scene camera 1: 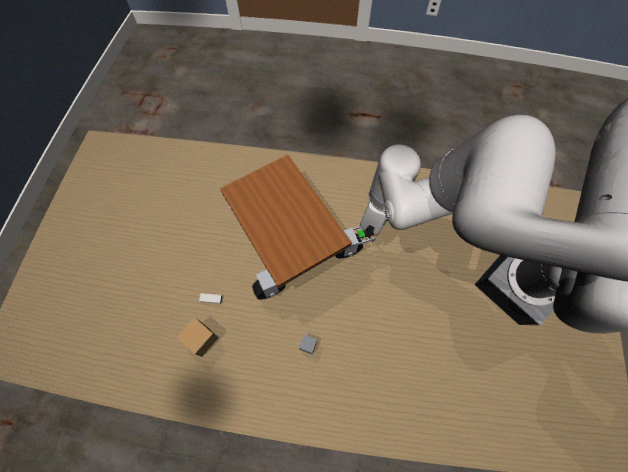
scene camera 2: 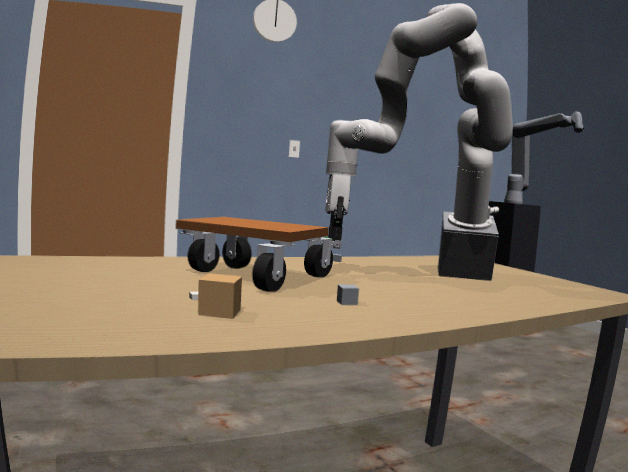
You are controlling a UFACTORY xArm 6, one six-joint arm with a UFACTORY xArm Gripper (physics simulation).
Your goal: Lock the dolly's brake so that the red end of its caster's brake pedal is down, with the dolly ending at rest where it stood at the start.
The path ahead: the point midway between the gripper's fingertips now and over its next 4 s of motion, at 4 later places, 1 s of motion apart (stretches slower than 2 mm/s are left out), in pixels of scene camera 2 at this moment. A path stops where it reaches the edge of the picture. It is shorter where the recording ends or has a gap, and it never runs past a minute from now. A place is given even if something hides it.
My gripper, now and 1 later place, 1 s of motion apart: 334, 242; 334, 205
